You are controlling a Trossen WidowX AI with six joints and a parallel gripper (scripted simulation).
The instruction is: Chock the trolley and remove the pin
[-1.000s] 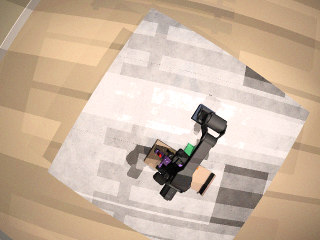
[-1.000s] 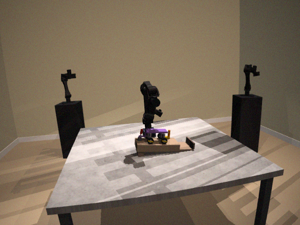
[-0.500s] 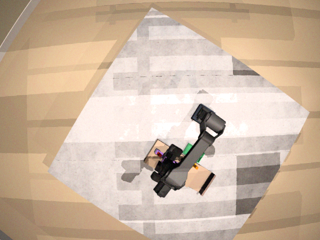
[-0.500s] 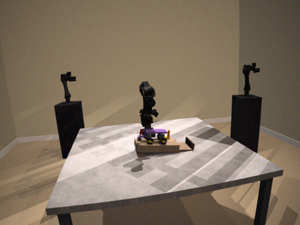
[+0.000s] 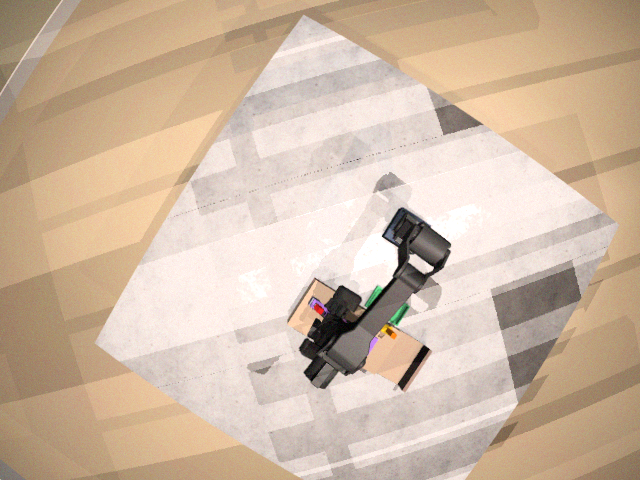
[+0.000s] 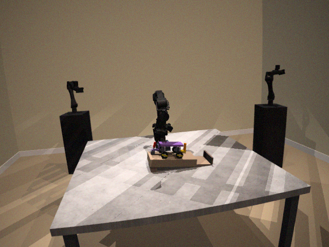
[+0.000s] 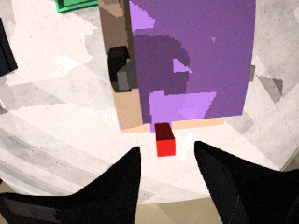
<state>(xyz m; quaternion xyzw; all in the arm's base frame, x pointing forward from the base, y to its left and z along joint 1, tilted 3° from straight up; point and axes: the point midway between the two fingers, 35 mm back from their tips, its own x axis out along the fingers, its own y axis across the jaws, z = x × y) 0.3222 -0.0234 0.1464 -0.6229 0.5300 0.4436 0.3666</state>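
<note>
The red-headed stop pin is 10 mm to the right of my gripper tip and 40 mm below it. From my gripper tip the other things lie so: yellow chock 70 mm behind, 170 mm to the left, 90 mm below; tan ramp 100 mm to the left, 120 mm below; purple trolley 90 mm to the left, 60 mm below.
</note>
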